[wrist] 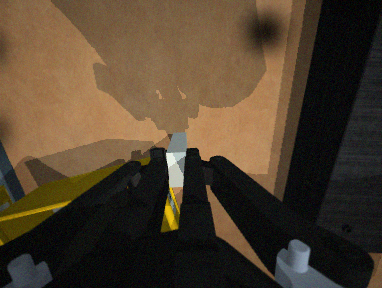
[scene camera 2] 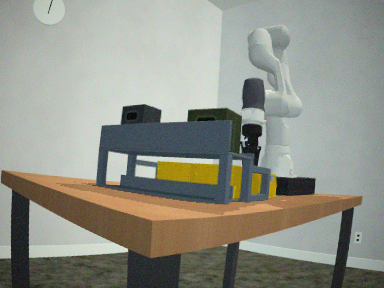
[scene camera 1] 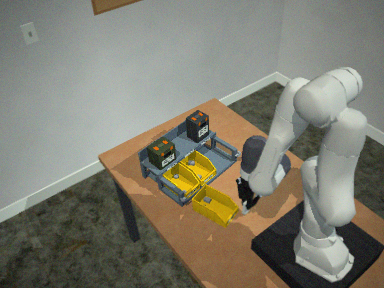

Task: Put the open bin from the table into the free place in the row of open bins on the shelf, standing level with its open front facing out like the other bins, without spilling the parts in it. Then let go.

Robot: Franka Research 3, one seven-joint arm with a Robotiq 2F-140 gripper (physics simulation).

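The open yellow bin (scene camera 1: 214,206) (wrist: 75,192) stands upright on the table beside the shelf's front, with a grey part inside. Two yellow bins (scene camera 1: 181,181) (scene camera 1: 199,167) stand side by side on the grey-blue shelf (scene camera 1: 180,146) (scene camera 2: 165,139); the free place is right of them in scene camera 1. My gripper (scene camera 1: 245,208) (wrist: 180,145) is shut and empty, its pale fingertips together. It points down close beside the label end of the table bin, on the robot's side. The fingers partly hide that end in the wrist view; whether they touch it cannot be told.
A green-black box (scene camera 1: 161,154) (scene camera 2: 215,116) and a dark box (scene camera 1: 198,126) (scene camera 2: 141,114) stand on the shelf's upper level. The shelf has raised side rails around its lower level. The robot's black base plate (scene camera 1: 280,250) (scene camera 2: 297,185) lies on the wooden table (scene camera 1: 200,260) (scene camera 2: 100,215).
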